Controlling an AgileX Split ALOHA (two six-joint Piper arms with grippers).
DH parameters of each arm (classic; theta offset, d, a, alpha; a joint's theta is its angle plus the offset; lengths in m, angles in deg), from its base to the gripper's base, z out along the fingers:
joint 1: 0 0.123 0 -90
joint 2: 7.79 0 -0.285 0
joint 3: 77.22 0 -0.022 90
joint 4: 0 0.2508 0 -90
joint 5: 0 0 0.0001 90
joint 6: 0 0.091 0 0
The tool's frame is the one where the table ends.
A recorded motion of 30 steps. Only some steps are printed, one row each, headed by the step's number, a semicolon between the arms.
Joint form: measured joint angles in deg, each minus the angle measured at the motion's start. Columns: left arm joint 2, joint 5, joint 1, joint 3, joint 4, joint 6; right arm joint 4, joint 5, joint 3, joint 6, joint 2, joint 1.
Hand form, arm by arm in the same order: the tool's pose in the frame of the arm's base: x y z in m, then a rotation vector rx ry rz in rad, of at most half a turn. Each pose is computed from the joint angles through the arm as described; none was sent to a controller.
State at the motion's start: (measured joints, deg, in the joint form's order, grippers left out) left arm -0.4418 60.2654 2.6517 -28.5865 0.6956 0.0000; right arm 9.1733 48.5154 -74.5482 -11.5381 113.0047 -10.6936
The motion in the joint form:
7: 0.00 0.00 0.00 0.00 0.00 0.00; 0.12 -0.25 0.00 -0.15 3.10 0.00
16: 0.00 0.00 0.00 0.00 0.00 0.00; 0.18 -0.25 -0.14 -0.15 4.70 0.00
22: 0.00 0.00 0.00 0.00 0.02 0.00; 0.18 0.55 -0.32 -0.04 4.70 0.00
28: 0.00 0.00 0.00 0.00 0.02 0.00; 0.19 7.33 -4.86 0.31 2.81 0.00
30: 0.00 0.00 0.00 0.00 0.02 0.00; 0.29 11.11 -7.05 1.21 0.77 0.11
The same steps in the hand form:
7: -0.0056 0.0007 0.2777 -0.0475 2.0286 0.0437; 0.3775 -0.0601 0.1379 0.1289 3.0220 0.1605
16: -0.0056 0.0007 0.2777 -0.0475 2.0286 0.0437; 0.3783 -0.0602 0.1278 0.1334 3.0464 0.1685
22: -0.0056 0.0007 0.2777 -0.0475 2.0286 0.0441; 0.3778 -0.0600 0.1284 0.1351 3.0566 0.1737
28: -0.0056 0.0007 0.2777 -0.0475 2.0286 0.0441; 0.3835 -0.0599 0.1584 0.1214 3.0602 0.1930
30: -0.0056 0.0007 0.2777 -0.0475 2.0286 0.0441; 0.3836 -0.0585 0.1809 0.1285 3.0514 0.2024

